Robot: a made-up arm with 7 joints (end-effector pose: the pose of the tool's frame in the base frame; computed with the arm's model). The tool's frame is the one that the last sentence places.
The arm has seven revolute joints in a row. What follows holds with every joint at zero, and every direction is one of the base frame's.
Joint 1 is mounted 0.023 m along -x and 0.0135 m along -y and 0.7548 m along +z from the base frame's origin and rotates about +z.
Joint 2 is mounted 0.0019 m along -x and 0.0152 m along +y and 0.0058 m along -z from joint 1 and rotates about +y.
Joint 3 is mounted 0.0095 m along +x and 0.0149 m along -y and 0.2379 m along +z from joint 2 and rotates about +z.
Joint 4 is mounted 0.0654 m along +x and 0.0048 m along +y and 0.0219 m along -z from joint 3 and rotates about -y.
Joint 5 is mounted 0.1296 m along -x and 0.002 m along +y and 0.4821 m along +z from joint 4 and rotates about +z.
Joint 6 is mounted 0.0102 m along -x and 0.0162 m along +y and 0.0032 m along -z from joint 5 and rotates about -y.
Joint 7 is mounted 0.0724 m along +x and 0.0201 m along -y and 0.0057 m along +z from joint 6 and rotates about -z.
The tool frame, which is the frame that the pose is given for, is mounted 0.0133 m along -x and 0.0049 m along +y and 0.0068 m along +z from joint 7; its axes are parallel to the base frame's.
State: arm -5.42 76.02 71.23 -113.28 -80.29 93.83 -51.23
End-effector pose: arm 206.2 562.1 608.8 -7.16 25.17 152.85
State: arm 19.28 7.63 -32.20 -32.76 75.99 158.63 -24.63
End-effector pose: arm 262.6 -87.3 1425.5 49.29 -120.04 -3.93
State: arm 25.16 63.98 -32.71 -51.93 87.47 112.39 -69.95
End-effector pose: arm 734.9 59.6 726.9 41.98 -34.20 43.43
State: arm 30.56 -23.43 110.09 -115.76 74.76 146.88 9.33
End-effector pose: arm -466.4 382.8 817.2 37.57 25.93 78.81
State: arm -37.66 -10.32 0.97 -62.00 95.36 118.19 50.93
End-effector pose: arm 245.1 -269.5 1410.6 109.76 -38.94 -48.55
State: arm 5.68 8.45 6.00 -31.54 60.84 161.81 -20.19
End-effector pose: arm 277.0 -19.8 1425.5 63.38 -112.84 2.33
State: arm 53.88 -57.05 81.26 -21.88 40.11 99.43 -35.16
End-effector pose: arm -487.1 -442.5 1207.0 -45.97 56.76 -113.53
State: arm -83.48 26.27 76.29 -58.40 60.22 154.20 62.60
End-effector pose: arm 394.4 -387.2 1242.3 123.49 -35.34 -83.86
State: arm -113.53 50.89 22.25 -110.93 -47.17 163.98 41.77
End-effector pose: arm 43.1 -573.7 474.9 -4.22 -11.12 -96.81
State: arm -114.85 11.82 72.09 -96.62 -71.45 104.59 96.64
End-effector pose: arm 446.5 -461.6 997.2 -60.05 -37.15 -110.78
